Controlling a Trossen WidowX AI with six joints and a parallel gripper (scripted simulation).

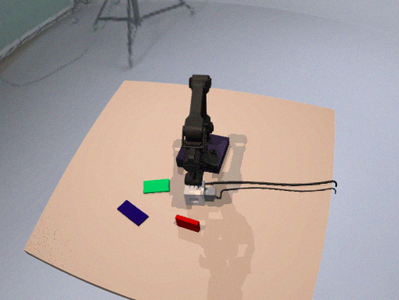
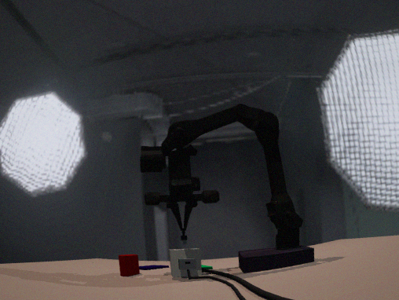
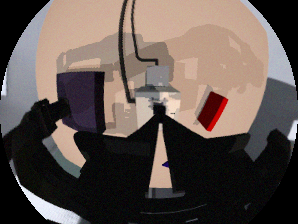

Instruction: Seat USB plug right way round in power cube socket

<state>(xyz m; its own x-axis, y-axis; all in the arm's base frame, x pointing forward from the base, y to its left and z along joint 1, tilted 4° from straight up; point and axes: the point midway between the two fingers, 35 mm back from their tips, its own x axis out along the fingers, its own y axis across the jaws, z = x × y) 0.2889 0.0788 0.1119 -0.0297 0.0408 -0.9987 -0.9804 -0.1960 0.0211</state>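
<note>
Now: the dark USB plug 10 mm below my gripper tip. Round my gripper tip: flat blue block 160 mm ahead, 250 mm to the right, 120 mm below; then green block 200 mm to the right, 120 mm below; then red block 160 mm ahead, 100 mm below.
</note>
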